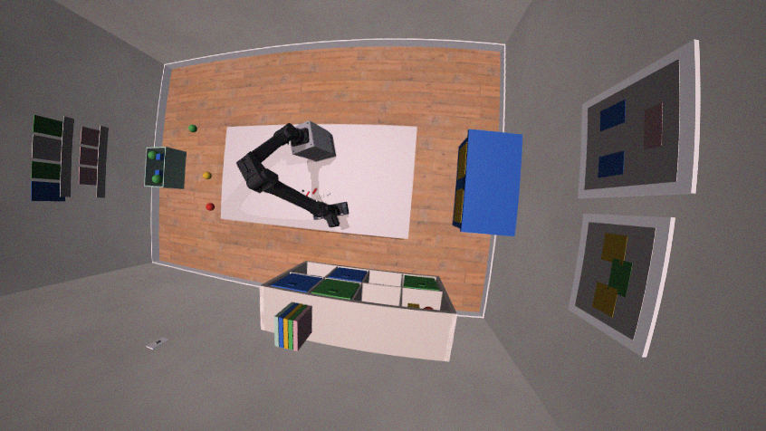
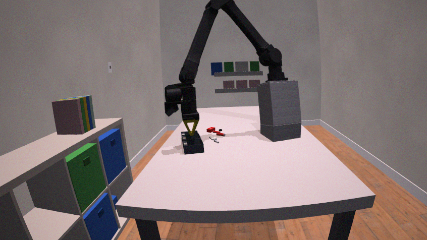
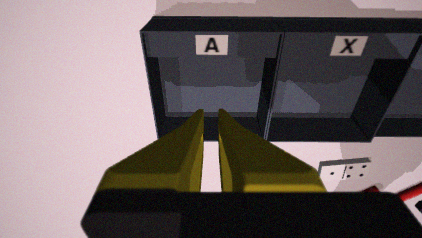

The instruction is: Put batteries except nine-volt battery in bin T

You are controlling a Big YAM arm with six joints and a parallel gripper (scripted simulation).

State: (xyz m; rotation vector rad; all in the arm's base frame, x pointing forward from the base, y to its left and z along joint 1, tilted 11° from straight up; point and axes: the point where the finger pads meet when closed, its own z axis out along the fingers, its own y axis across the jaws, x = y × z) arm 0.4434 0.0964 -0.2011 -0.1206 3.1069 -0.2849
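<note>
The white domino lies 100 mm behind my hand, 150 mm to the right of it and 70 mm below it. Round my hand: red nine-volt battery: 120 mm behind, 300 mm to the right, 70 mm below; three-compartment bin: 80 mm to the right, 60 mm below; grey bolt: 110 mm behind, 90 mm to the right, 70 mm below.
</note>
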